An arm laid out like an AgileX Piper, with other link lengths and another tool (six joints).
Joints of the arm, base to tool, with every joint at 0 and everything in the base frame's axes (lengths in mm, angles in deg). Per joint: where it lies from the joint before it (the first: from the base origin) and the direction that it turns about. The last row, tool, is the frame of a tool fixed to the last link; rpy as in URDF.
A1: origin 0 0 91.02 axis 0 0 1
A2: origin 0 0 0 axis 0 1 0
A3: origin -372.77 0 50.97 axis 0 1 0
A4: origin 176 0 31.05 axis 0.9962 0 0.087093
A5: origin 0 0 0 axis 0 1 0
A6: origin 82.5 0 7.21 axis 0.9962 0 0.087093
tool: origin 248.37 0 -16.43 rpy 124.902 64.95 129.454
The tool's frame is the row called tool.
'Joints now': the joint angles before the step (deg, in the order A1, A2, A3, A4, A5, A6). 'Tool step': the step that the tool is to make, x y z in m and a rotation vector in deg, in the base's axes. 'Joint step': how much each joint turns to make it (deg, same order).
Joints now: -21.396 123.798 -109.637 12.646 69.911 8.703
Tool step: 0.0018 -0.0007 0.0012 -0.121 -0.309 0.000
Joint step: 0.001 0.000 -0.334 0.000 0.002 0.001
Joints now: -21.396 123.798 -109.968 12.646 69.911 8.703
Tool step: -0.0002 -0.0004 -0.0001 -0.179 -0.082 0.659
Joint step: -0.001 0.007 -0.021 -0.001 0.013 -0.686
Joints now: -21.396 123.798 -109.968 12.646 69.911 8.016
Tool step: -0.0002 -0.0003 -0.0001 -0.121 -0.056 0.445
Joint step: -0.008 -0.005 0.022 0.003 -0.015 -0.476
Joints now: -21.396 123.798 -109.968 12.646 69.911 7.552
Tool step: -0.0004 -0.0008 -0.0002 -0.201 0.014 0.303
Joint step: 0.005 -0.005 0.004 -0.136 -0.001 -0.289
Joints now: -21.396 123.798 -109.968 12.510 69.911 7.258
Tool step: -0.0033 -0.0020 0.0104 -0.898 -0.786 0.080
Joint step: -0.004 -1.683 0.622 -0.554 0.002 -0.004
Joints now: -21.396 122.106 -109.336 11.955 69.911 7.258
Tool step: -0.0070 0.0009 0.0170 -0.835 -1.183 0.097
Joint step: 0.022 -2.873 1.349 -0.350 0.123 -0.007
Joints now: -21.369 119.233 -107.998 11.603 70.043 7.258
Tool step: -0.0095 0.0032 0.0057 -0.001 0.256 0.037
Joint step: 0.003 -1.628 1.734 -0.099 0.135 0.004
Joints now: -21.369 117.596 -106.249 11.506 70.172 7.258
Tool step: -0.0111 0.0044 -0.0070 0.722 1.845 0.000
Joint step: 0.008 -0.105 2.087 -0.001 -0.003 0.007
